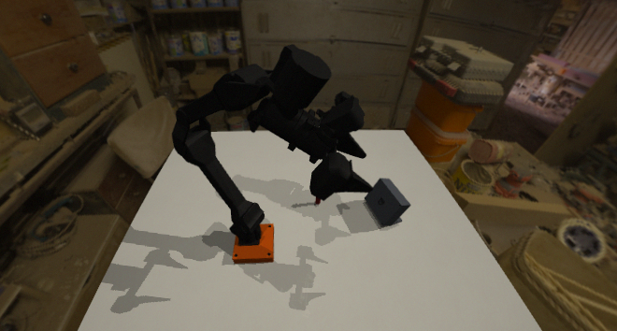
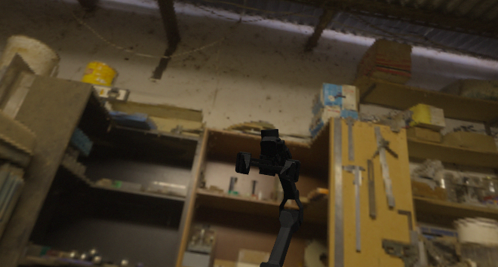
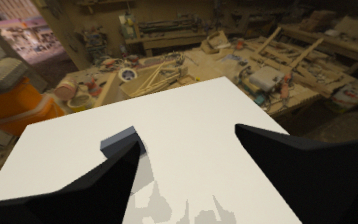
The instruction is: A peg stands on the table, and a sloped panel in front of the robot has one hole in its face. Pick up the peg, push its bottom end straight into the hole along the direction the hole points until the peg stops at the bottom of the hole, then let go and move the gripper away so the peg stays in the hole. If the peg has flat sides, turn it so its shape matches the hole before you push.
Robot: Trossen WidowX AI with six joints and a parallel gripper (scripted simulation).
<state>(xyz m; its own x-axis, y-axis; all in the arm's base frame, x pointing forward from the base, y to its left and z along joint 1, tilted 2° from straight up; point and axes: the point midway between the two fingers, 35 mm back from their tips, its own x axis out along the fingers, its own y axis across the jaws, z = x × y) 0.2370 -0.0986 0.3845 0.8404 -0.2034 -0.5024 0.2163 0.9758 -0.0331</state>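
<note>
The red peg is 340 mm below my gripper tip, 230 mm to the left of it and 20 mm behind it. Also, from my gripper tip: dark sloped panel: 330 mm below, 220 mm ahead, 170 mm to the left.
</note>
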